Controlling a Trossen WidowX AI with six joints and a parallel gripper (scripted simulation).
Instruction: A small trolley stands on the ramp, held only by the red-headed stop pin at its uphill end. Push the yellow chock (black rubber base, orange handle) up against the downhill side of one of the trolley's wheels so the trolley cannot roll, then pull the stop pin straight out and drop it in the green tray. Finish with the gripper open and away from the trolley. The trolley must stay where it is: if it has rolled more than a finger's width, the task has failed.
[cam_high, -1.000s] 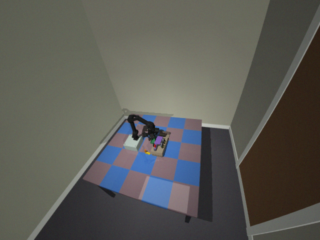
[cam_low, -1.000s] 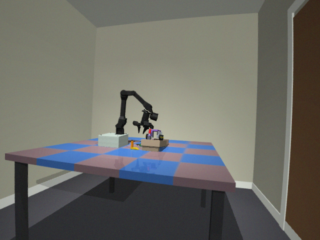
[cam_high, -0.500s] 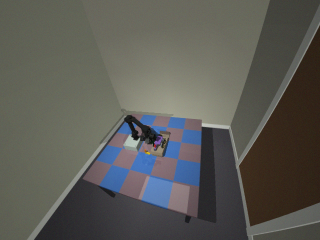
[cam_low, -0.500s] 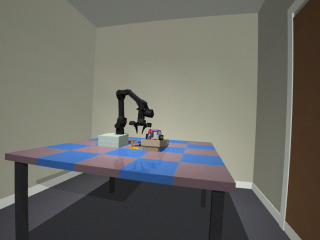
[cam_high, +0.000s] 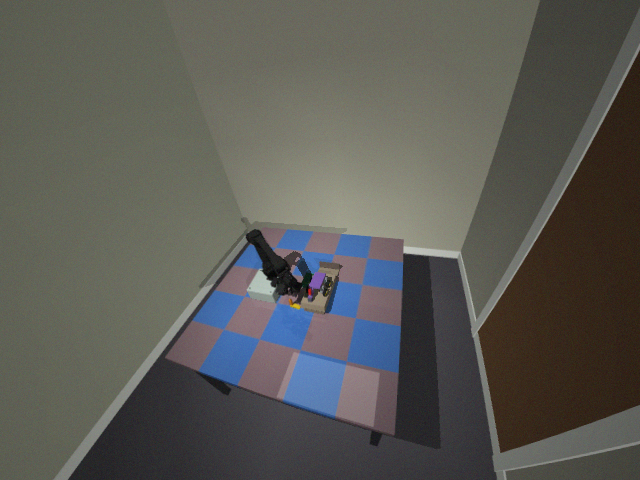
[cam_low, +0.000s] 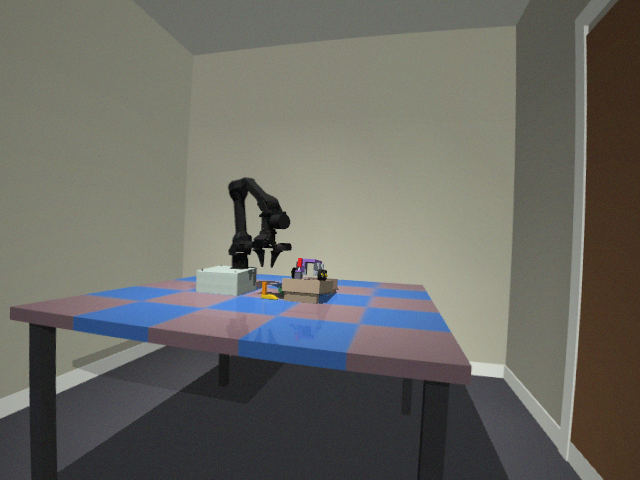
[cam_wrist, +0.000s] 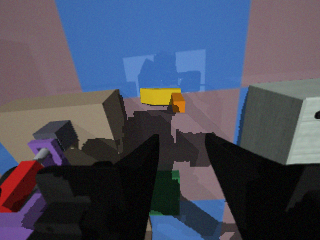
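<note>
My gripper tip is now 100 mm above the yellow chock, 20 mm short of it and 10 mm to the left of it. The rest, counted from my gripper tip: red-headed stop pin: 130 mm ahead, 20 mm to the left, 10 mm above; then ramp: 140 mm ahead, 120 mm to the left, 80 mm below; then trolley: 140 mm ahead, 120 mm to the left, 10 mm below.
</note>
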